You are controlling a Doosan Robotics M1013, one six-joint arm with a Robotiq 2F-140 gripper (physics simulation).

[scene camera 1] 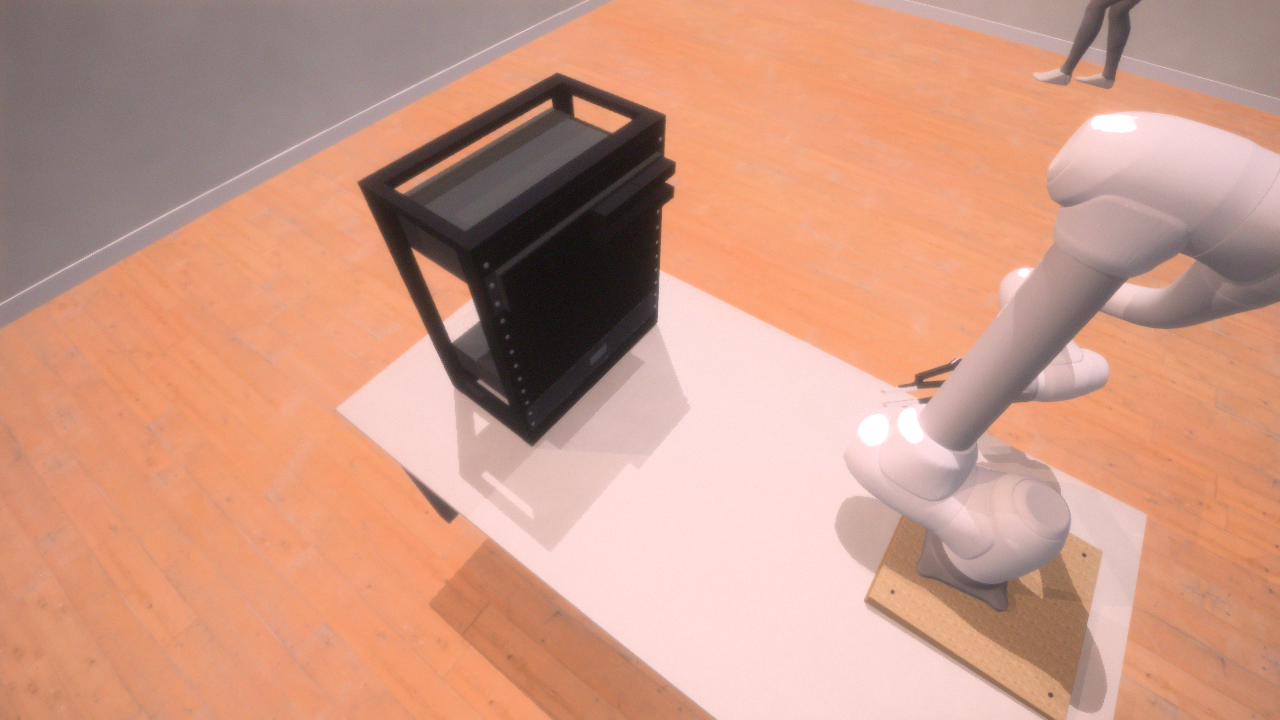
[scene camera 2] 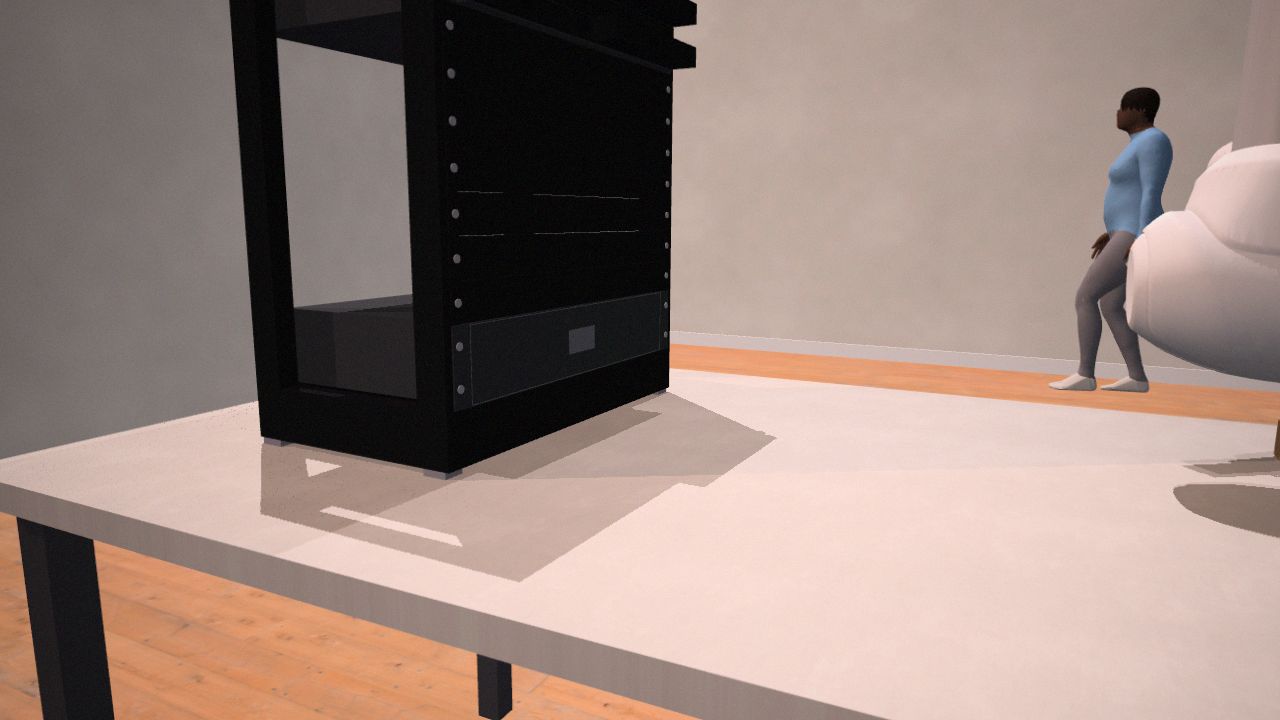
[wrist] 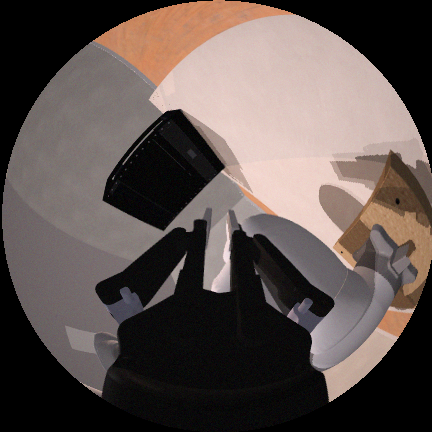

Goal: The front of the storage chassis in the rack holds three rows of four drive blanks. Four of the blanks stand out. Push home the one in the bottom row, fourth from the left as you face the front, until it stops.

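Frame: origin at the arm's base, x up, y ahead, z left, level; centimetres.
Where they show: gripper, fingertip midpoint: [scene camera 1: 883, 398] [wrist: 218, 217]; arm's base at its link origin: [scene camera 1: 964, 552] [wrist: 384, 262].
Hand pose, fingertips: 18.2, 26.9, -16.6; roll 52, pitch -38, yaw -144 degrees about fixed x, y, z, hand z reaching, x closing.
Each offset is from my fingertips to the centre of the thing, as dx, dy, dz. "spot": to the spot under its first point. Level surfaces: height alone.
The black rack [scene camera 1: 563, 183] [scene camera 2: 429, 223] [wrist: 135, 205] stands upright on the table. Near its top, dark blocks stand out at the right of the front; one block {spot: +33.0, +57.8, +3.6} [scene camera 1: 631, 201] shows in scene camera 1 and a bar end {spot: +26.8, +55.6, -7.1} [scene camera 2: 685, 55] shows in scene camera 2. The front is too dark to tell the three rows apart or to pick out the bottom-row fourth blank. My gripper [scene camera 1: 885, 397] [wrist: 218, 217] is shut to a narrow gap with nothing between its fingers. It is well away from the rack, partly hidden behind the arm in scene camera 1, and does not show in scene camera 2.
A grey unit [scene camera 2: 519, 349] fills the rack's lowest slot. The white table {dx -21.5} [scene camera 1: 760, 555] [scene camera 2: 805, 555] carries the rack and the wooden base plate [scene camera 1: 1065, 635] under the arm [scene camera 1: 1029, 340]. A person [scene camera 2: 1141, 179] stands beyond the table.
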